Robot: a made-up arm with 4 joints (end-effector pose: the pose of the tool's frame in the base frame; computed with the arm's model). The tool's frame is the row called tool.
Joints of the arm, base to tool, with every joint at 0 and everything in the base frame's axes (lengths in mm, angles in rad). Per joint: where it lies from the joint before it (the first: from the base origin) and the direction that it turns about. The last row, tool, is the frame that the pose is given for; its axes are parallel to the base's.
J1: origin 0 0 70 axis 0 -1 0
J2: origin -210 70 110 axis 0 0 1
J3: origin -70 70 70 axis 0 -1 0
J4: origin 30 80 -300 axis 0 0 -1
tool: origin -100 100 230
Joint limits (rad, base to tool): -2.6..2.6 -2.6..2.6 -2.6..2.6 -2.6..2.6
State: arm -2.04 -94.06 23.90 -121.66
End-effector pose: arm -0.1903 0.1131 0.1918 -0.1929 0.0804 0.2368 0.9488
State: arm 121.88 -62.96 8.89 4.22
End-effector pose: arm -0.0670 0.2945 -0.0140 0.4637 -0.7588 -0.3011 0.3444
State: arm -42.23 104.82 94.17 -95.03
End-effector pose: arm -0.1025 0.0635 0.3310 0.2999 -0.7230 0.6032 0.1534
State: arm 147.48 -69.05 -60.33 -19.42
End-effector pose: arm -0.0588 0.3127 -0.1654 0.4465 -0.6526 0.2349 0.5654
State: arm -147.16 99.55 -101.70 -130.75
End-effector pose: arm 0.2590 -0.0720 0.0288 -0.6071 0.0462 0.0385 0.7923
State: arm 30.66 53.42 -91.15 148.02
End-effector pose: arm -0.3427 0.0253 -0.1173 -0.5407 -0.2536 -0.6816 0.4227
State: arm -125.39 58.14 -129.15 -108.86
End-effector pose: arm 0.3679 -0.0061 0.1575 -0.5565 -0.4176 0.1480 0.7029
